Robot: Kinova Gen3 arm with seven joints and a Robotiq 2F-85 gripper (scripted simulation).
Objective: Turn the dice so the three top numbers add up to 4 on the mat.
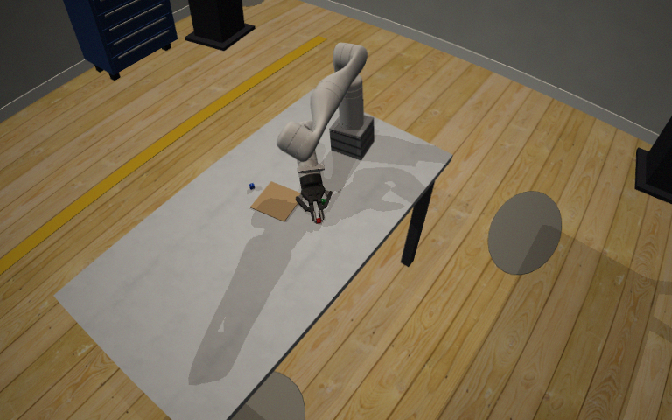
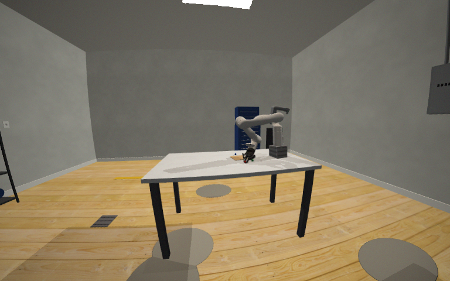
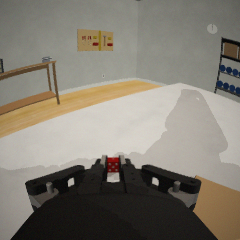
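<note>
Right now my hand is 8 cm past the green die, 2 cm to the left of it and 1 cm above it. Also, from my hand: blue die 1 cm behind, 28 cm to the right, 1 cm below; tan mat 17 cm to the right, 2 cm below; red die 1 cm ahead, 1 cm to the left, 1 cm below.
</note>
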